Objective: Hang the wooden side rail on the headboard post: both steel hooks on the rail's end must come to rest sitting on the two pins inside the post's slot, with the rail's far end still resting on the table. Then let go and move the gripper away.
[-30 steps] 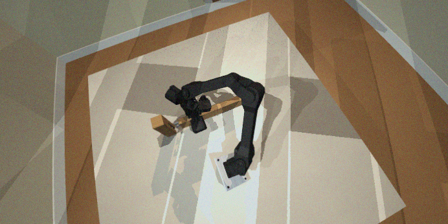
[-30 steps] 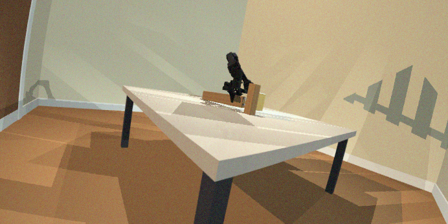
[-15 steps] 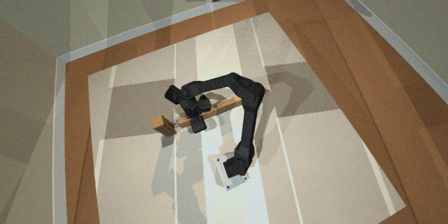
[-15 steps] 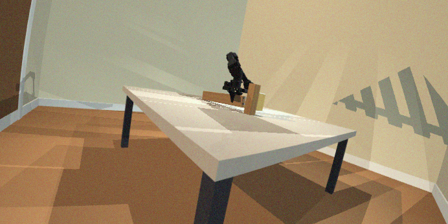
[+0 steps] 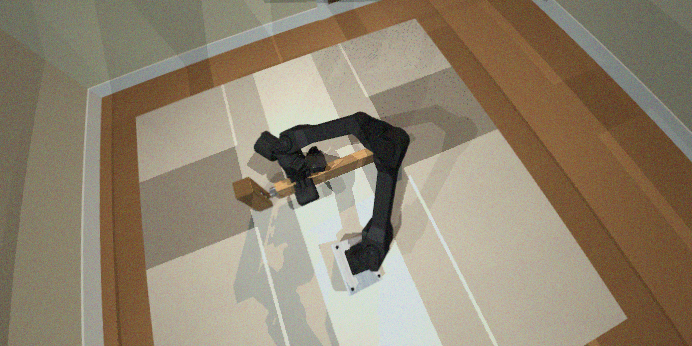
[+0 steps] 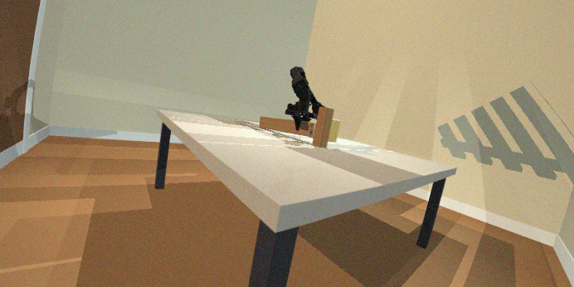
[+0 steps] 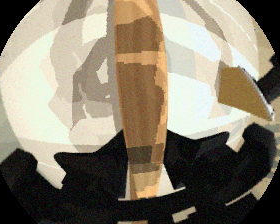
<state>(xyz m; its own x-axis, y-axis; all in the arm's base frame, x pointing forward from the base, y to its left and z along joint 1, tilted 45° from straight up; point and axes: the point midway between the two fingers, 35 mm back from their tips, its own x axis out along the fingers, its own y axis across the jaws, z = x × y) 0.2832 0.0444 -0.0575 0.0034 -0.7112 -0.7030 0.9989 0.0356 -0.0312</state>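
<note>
My gripper tip is 15 cm to the right of the headboard post and 4 cm below it.
</note>
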